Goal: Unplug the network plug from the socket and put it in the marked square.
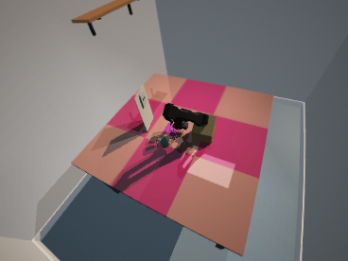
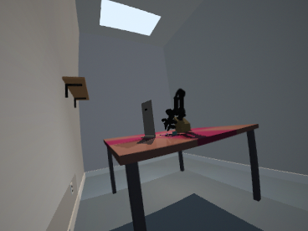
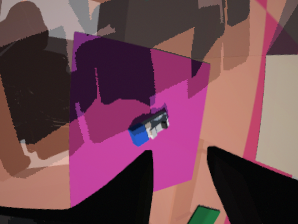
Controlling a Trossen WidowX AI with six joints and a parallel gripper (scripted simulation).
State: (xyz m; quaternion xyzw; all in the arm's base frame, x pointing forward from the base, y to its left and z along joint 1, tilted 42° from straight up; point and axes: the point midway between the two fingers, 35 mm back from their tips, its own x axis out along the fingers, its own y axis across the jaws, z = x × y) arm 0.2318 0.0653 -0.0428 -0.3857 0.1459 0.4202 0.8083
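The grey network plug lies 30 mm below my gripper tip, 10 mm to the left of it and 10 mm ahead of it. From my gripper tip the other things lie so: pale panel 220 mm ahead, 120 mm above, 10 mm to the right.
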